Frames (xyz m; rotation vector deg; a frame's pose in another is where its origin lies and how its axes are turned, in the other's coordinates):
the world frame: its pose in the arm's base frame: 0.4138 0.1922 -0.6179 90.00 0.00 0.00
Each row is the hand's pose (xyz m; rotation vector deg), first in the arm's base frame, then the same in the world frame.
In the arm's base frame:
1: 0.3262 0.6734 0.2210 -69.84 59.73 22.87
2: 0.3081 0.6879 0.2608 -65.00 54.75 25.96
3: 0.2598 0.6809 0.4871 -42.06 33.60 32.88
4: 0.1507 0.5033 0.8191 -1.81 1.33 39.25
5: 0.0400 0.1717 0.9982 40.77 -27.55 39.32
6: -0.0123 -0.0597 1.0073 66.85 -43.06 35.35
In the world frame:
1: -0.0876 0.8389 -0.4812 -146.49 77.03 -34.38
2: -0.1057 0.8787 -0.4957 -143.29 74.30 -26.51
3: -0.1540 1.1050 -0.4887 -125.68 57.69 -0.62
4: -0.2631 1.4370 -0.3111 -87.93 31.90 29.80
5: -0.3738 1.6161 0.0205 -44.04 8.35 47.47
6: -0.4261 1.6252 0.2519 -16.54 -5.14 52.25

